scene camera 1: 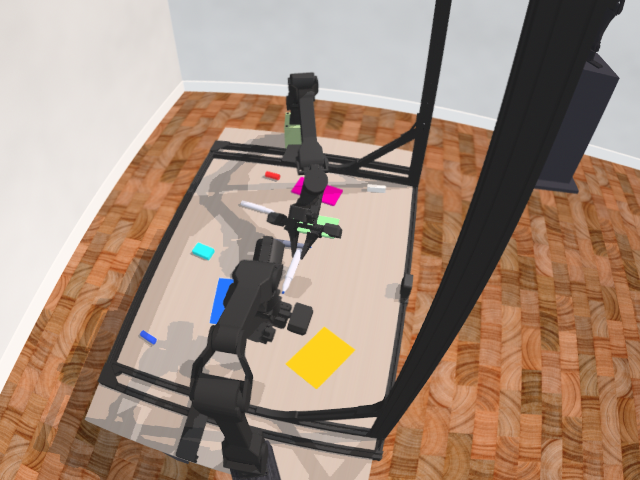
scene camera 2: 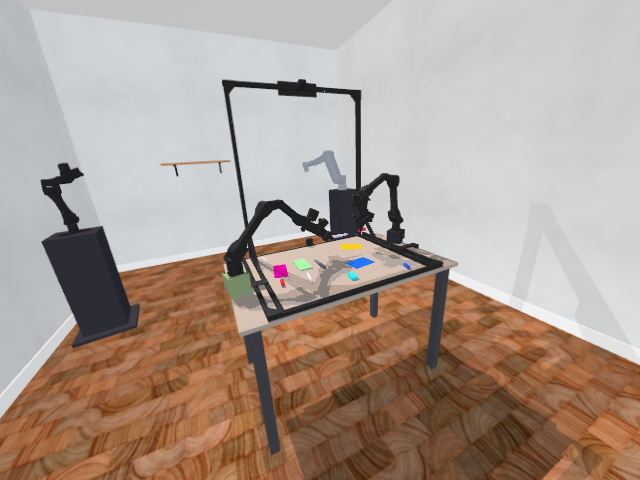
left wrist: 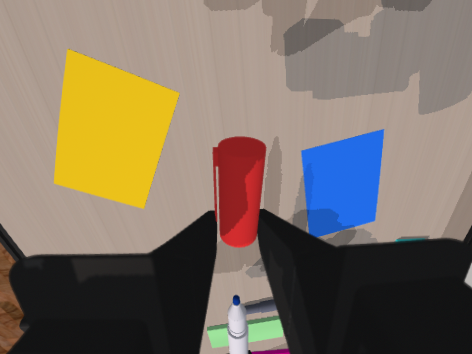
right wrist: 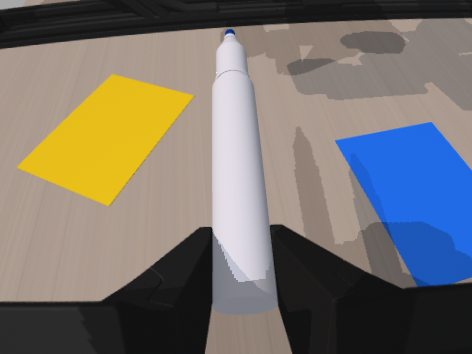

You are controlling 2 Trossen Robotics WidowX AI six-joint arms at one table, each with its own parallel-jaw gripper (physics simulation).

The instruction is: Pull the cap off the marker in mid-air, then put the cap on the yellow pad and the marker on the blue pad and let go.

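Places are measured from the left arm's base along level axes (x ahead, y right, z down), in centimetres.
Pixels of known places: left gripper, fingertip midpoint: (scene camera 2: 359, 231) (left wrist: 236, 218); right gripper, fingertip midpoint: (scene camera 1: 297, 258) (scene camera 2: 332, 237) (right wrist: 240, 239); left arm's base, link origin: (scene camera 1: 251, 463) (scene camera 2: 395, 229); right arm's base, link origin: (scene camera 1: 298, 119) (scene camera 2: 235, 273).
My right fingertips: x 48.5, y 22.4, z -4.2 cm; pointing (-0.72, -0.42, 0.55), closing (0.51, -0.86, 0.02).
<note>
Ahead of a thing's pixels: the offset from my right fingertips to its middle. "*": to the spot under its first point.
The red cap @[dx -18.0, dy -11.0, dz -2.2 cm] (scene camera 2: 361, 229) (left wrist: 240, 192) is off the marker, between the fingertips of my left gripper (left wrist: 236, 218), which is shut on it in mid-air. The white marker @[dx -3.9, dy -2.3, dz -0.6 cm] (scene camera 1: 292, 271) (scene camera 2: 340, 235) (left wrist: 238, 330) (right wrist: 235, 150) shows its bare blue tip. My right gripper (scene camera 1: 301, 252) (right wrist: 240, 239) is shut on the marker's rear end and holds it above the table, apart from the cap. The yellow pad @[dx -22.4, dy +0.2, dz +13.0 cm] (scene camera 1: 320, 357) (scene camera 2: 351, 246) (left wrist: 115, 130) (right wrist: 107, 140) lies flat. The blue pad @[dx -0.6, dy -19.1, dz +13.0 cm] (scene camera 1: 220, 302) (scene camera 2: 360, 262) (left wrist: 345, 180) (right wrist: 400, 170) is partly hidden by the left arm in scene camera 1.
A light green pad @[* dx +19.9, dy +13.9, dz +12.2 cm] (scene camera 1: 328, 221) and a magenta pad @[* dx +30.6, dy +18.3, dz +12.2 cm] (scene camera 1: 332, 194) lie under the right arm. A cyan block @[dx +18.3, dy -25.2, dz +12.2 cm] (scene camera 1: 203, 251), blue piece @[dx -7.6, dy -44.8, dz +11.9 cm] (scene camera 1: 147, 337), red piece @[dx +44.1, dy +1.3, dz +11.9 cm] (scene camera 1: 272, 175), white block @[dx +29.5, dy +33.0, dz +11.9 cm] (scene camera 1: 376, 188), white stick @[dx +31.0, dy -5.7, dz +12.2 cm] (scene camera 1: 254, 207) and dark pen @[dx +14.6, dy +0.1, dz +12.0 cm] (scene camera 2: 320, 264) lie around the table. A black frame borders it.
</note>
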